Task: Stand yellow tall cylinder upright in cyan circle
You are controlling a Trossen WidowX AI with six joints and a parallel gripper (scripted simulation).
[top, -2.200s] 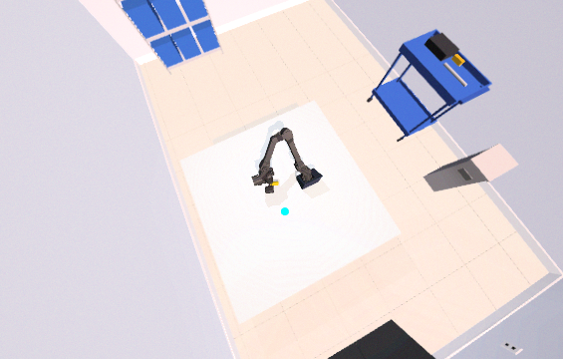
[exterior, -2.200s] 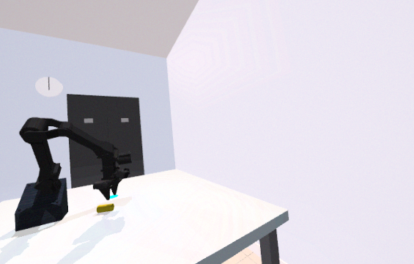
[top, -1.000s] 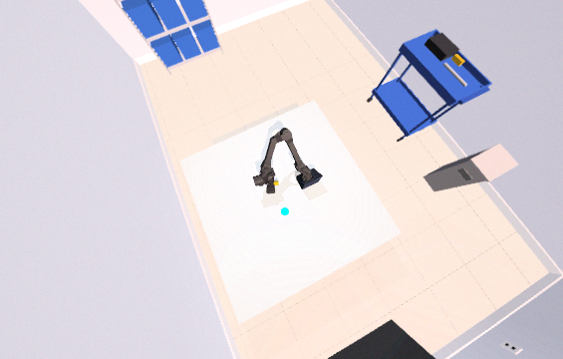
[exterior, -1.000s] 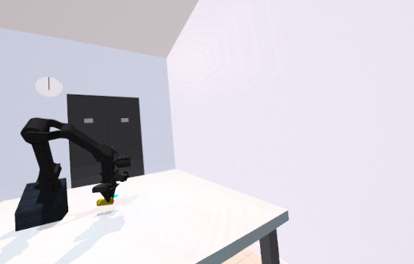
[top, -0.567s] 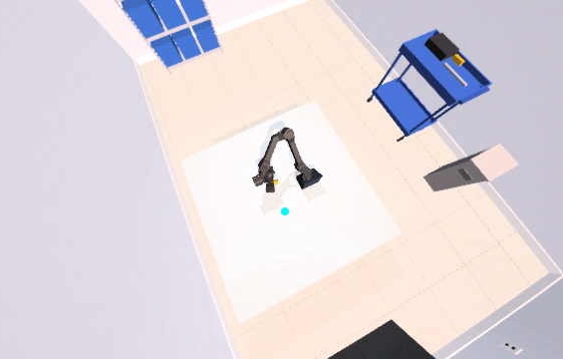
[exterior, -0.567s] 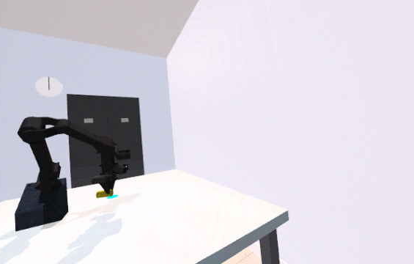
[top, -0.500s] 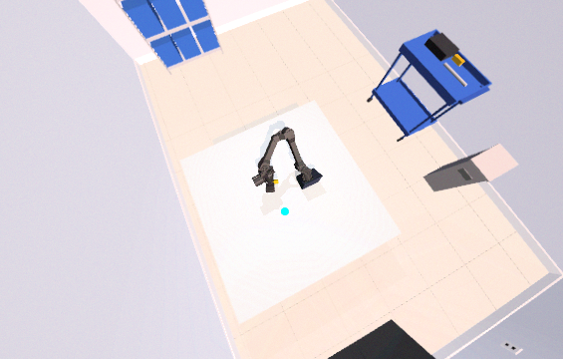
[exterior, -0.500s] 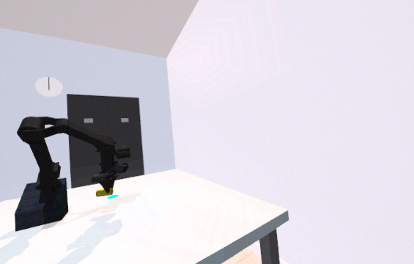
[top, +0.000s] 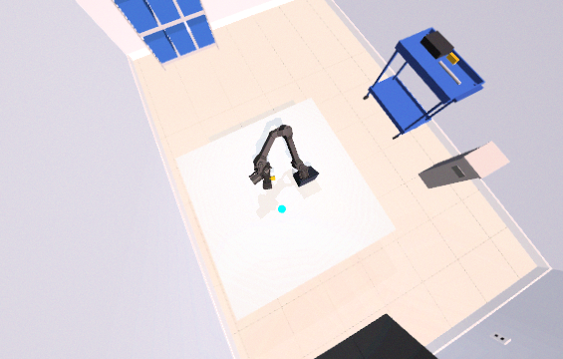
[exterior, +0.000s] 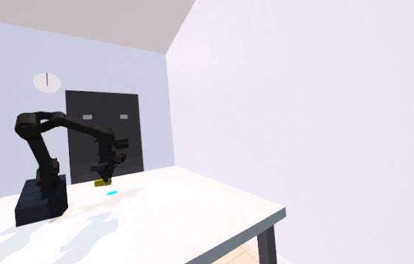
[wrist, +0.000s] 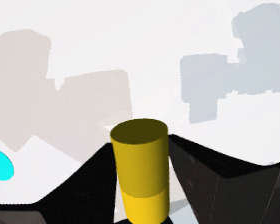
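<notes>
Now: gripper tip 2 cm past the yellow tall cylinder and 1 cm to the right of it. Also, from my gripper tip: cyan circle 1 cm behind, 23 cm to the left, 12 cm below.
</notes>
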